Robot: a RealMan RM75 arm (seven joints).
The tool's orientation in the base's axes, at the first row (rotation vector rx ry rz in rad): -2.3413 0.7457 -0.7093
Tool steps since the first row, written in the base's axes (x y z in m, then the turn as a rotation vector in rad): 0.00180 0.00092 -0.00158 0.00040 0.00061 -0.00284; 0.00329 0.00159 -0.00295 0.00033 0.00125 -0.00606; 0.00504 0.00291 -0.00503 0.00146 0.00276 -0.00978; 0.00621 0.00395 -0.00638 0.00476 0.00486 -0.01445; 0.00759 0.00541 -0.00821 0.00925 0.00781 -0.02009; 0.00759 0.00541 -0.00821 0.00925 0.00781 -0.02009; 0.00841 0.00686 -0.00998 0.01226 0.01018 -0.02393; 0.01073 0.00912 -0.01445 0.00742 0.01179 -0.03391; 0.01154 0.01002 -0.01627 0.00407 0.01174 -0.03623; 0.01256 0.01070 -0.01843 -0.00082 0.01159 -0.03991
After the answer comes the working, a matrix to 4 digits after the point.
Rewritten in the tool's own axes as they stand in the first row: 0.00019 -0.00020 0.00255 -0.00098 0.00131 0.00244; 0.00039 -0.00026 0.00467 -0.00242 0.00300 0.00485; 0.00014 -0.00039 0.00768 -0.00373 0.00402 0.00868; -0.00012 -0.00060 0.00972 -0.00418 0.00454 0.01473; -0.00064 -0.00086 0.01237 -0.00464 0.00471 0.02250; -0.00064 -0.00086 0.01237 -0.00464 0.00471 0.02250; -0.00154 -0.00097 0.01463 -0.00522 0.00460 0.02790; -0.00272 -0.00036 0.01999 -0.01270 0.01165 0.03236; -0.00329 -0.00005 0.02208 -0.01573 0.01433 0.03185; -0.00367 0.00055 0.02446 -0.02019 0.01848 0.03128
The tool's axes in the first row as the columns of a matrix, in the base's axes (rounded; the answer above uses it unrounded):
0.7030 -0.3367 0.6265
-0.6425 -0.6783 0.3565
0.3049 -0.6531 -0.6931

